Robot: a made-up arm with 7 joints.
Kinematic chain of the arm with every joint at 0, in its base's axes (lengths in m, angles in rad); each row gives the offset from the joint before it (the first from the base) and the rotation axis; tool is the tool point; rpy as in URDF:
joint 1: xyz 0 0 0.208 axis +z
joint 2: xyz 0 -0.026 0.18 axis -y
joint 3: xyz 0 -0.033 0.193 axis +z
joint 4: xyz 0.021 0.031 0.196 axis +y
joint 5: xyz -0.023 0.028 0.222 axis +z
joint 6: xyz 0 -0.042 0.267 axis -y
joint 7: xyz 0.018 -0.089 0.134 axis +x
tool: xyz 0 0 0 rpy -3.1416 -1.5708 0
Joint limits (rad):
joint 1: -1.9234..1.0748
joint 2: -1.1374..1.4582
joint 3: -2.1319..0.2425
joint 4: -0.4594..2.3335
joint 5: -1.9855..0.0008
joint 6: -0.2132..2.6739
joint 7: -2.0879..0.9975
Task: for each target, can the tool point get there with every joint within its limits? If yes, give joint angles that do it. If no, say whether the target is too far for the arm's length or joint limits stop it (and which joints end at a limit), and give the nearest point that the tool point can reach.
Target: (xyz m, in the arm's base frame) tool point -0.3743 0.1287 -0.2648
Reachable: no: joint limits stop it (at a limit: joint 1, joint 2, joint 4, joint 5) | nearest point -0.3288 -0.0337 -0.0089 | short by 0.306 m
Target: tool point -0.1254 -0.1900 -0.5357
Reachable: no: joint limits stop it (at a limit: joint 1, joint 2, joint 4, joint 5) | nearest point -0.1534 -0.2586 -0.1143 | short by 0.428 m
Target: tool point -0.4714 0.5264 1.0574
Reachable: yes | joints -1.4519 0.8530 -1.4128 0.9478 -0.9024 1.1427 -0.8804
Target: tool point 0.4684 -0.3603 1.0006
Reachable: yes | joints 0.6330 -0.5404 -1.8304 1.4904 -0.2400 1.3860 -0.8335
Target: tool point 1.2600 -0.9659 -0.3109
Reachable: no: too far | nearest point 0.7157 -0.5486 0.1629 | short by 0.834 m
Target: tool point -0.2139 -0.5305 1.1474
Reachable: yes | joints -1.5496 -0.3922 -1.0486 0.7843 -0.9323 1.4774 -1.3592
